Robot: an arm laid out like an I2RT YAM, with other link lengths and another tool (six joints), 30 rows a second.
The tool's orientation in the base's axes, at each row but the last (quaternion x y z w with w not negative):
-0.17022, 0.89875, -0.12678, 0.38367
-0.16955, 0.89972, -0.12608, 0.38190
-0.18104, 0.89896, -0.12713, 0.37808
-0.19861, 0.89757, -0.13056, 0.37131
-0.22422, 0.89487, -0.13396, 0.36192
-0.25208, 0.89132, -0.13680, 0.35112
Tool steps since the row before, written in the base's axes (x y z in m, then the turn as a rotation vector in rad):
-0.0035, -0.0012, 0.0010, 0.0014, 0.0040, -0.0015
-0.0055, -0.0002, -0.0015, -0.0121, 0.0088, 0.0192
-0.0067, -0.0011, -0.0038, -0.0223, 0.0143, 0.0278
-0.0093, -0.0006, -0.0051, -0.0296, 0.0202, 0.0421
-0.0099, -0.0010, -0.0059, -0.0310, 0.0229, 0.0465
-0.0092, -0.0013, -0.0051, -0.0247, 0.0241, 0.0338
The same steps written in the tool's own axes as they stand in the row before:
0.0021, -0.0007, -0.0031, -0.0015, 0.0039, 0.0016
0.0046, 0.0015, -0.0030, -0.0080, 0.0037, -0.0227
0.0072, 0.0019, -0.0022, -0.0092, 0.0079, -0.0364
0.0094, 0.0038, -0.0031, -0.0159, 0.0095, -0.0521
0.0103, 0.0045, -0.0028, -0.0190, 0.0105, -0.0564
0.0093, 0.0043, -0.0027, -0.0165, 0.0146, -0.0430

